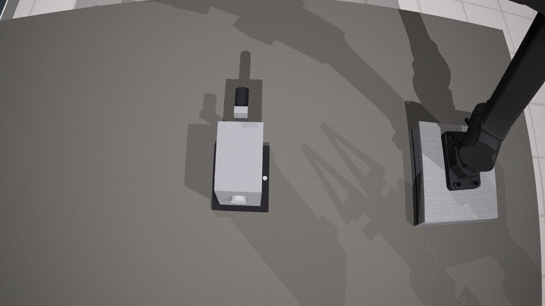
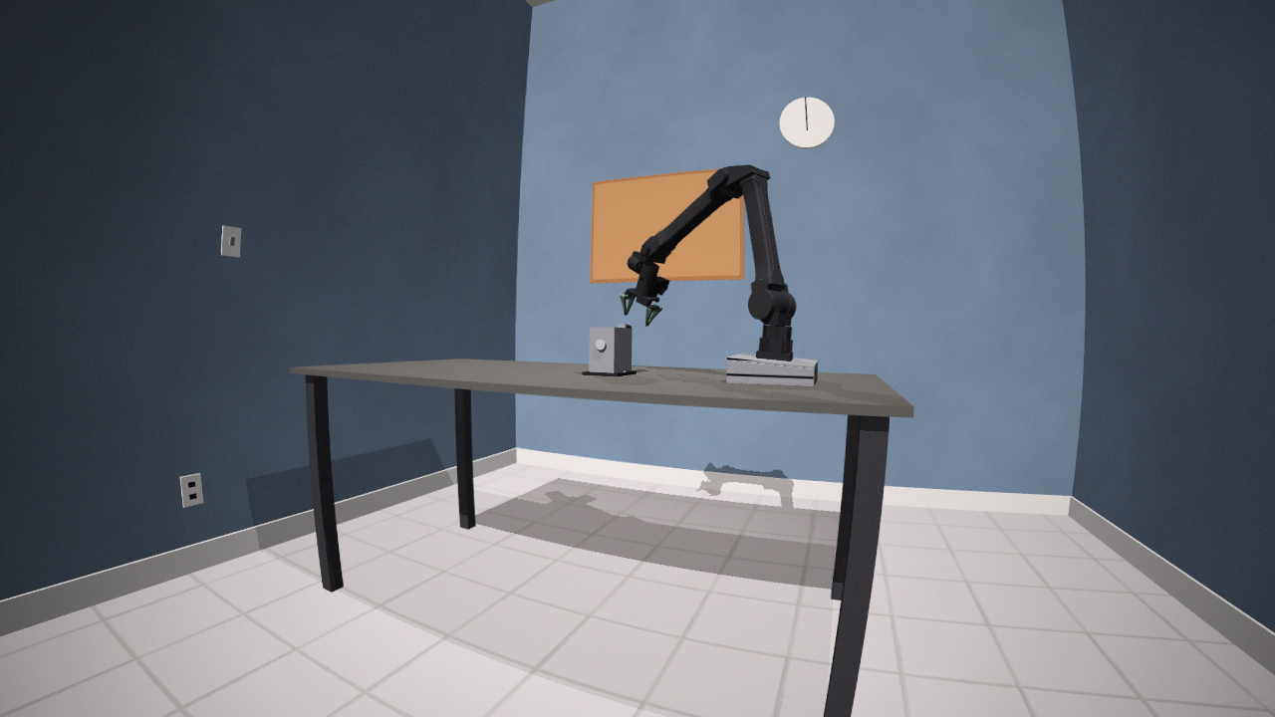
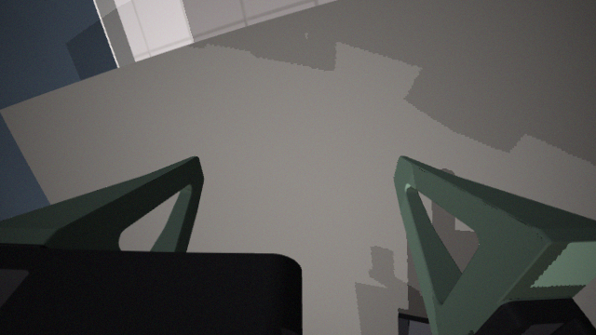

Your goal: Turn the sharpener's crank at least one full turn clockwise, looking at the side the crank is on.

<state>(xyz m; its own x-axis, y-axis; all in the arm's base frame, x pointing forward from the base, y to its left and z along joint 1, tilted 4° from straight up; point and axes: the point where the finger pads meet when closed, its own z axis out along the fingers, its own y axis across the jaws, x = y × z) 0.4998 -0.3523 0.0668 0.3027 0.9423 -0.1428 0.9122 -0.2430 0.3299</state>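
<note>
My gripper is now 60 mm past the black crank handle, 250 mm to the right of it and 40 mm above it.
</note>
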